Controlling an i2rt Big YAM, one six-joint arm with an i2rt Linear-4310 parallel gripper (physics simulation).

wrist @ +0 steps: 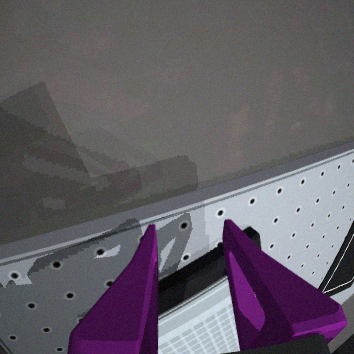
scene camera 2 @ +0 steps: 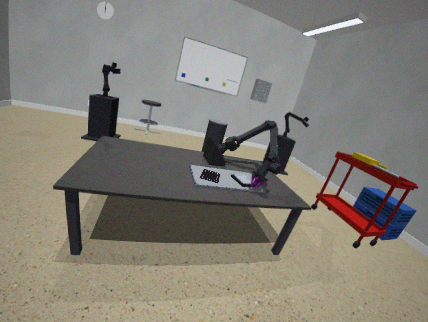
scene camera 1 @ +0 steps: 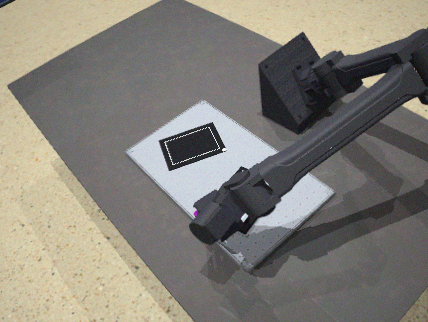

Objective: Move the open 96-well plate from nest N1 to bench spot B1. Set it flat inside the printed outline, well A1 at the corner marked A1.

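Frame: origin at the arm's base, x back, y left, z down, level; metres.
Seen in the pictures: gripper, fingertip midpoint: [wrist: 189, 230] [scene camera 2: 252, 187]; arm's base, link origin: [scene camera 2: 217, 151] [scene camera 1: 308, 83].
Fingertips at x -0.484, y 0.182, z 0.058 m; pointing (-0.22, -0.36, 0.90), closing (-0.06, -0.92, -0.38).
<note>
Pixels of each thing's top centre, then the offset from my fingertips to it. "spot": a spot on its surface instead. Level surfaces: height alone.
- white 96-well plate, top centre: [wrist: 216, 348] [scene camera 2: 243, 177] dx +0.123, dy -0.030, dz -0.005 m
- black nest N1, top centre: [wrist: 211, 341] [scene camera 2: 243, 179] dx +0.123, dy -0.030, dz +0.004 m
- black B1 patch, surface spot: [wrist: 342, 277] spot: dx +0.174, dy -0.261, dz +0.020 m
- small white A1 marker, surface spot: [scene camera 1: 224, 149] spot: dx +0.185, dy -0.199, dz +0.019 m
- dark table, surface height: dz +0.034 m
The white 96-well plate [wrist: 197, 326] [scene camera 2: 244, 179] lies in the black nest N1 [wrist: 197, 272] at the near right end of the perforated board [scene camera 1: 257, 150] [wrist: 298, 218]. In scene camera 1 the arm's wrist hides the plate. My gripper [wrist: 189, 230] [scene camera 2: 257, 183], with purple fingers, hangs low over the plate's end. Its fingers stand partly closed with a clear gap, their tips over the nest's far edge. I see nothing clamped between them. The black B1 patch [scene camera 1: 191, 146] [scene camera 2: 210, 176] [wrist: 342, 277] with its white outline lies empty at the board's other end. A small white A1 marker [scene camera 1: 224, 149] sits at one corner.
The board lies on a dark table [scene camera 1: 133, 80]. The arm's black wedge mount [scene camera 1: 280, 83] stands behind the board. A red cart [scene camera 2: 347, 157] stands on the floor to the right of the table.
</note>
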